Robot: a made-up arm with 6 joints.
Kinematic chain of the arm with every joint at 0, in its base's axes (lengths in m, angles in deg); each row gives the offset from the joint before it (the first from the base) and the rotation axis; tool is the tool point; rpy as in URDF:
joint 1: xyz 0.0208 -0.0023 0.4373 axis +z
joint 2: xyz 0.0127 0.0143 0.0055 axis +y
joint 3: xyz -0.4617 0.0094 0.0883 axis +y
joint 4: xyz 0.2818 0.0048 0.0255 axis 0.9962 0 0.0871
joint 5: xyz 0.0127 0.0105 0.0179 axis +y
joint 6: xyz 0.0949 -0.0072 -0.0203 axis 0.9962 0 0.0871
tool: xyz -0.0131 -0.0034 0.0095 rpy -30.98 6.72 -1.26
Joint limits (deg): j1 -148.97..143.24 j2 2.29..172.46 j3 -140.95..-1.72 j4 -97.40..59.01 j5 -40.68..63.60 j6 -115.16..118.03
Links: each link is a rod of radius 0.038 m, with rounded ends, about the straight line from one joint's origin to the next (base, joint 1, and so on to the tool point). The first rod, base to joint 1, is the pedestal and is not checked.
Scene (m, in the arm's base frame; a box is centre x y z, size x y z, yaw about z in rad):
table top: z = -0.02
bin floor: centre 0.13 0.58 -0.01 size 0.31 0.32 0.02 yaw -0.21
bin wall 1: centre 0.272 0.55 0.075 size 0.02 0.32 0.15 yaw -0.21
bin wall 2: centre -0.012 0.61 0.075 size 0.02 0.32 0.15 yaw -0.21
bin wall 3: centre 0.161 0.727 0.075 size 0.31 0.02 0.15 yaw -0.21
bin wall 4: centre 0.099 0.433 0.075 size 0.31 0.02 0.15 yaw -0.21
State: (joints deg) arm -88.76 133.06 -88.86 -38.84 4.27 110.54
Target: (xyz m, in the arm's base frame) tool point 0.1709 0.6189 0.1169
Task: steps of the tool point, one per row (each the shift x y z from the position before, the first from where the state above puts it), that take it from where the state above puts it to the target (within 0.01 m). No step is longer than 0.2 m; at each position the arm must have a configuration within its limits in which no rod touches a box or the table.
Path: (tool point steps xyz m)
1: 0.1725 0.0295 -0.0178
2: 0.1587 0.0732 -0.0177
3: 0.1338 0.1119 -0.0176
4: 0.0998 0.1424 -0.0174
5: 0.0590 0.1630 -0.0174
6: 0.0145 0.1721 -0.0172
7: -0.0308 0.1690 -0.0171
8: -0.0734 0.1543 -0.0169
9: -0.1103 0.1290 -0.0168
10: -0.1392 0.0950 -0.0165
11: -0.1579 0.0550 -0.0162
12: 0.0017 0.0060 -0.0822
13: -0.0017 -0.0060 -0.0837

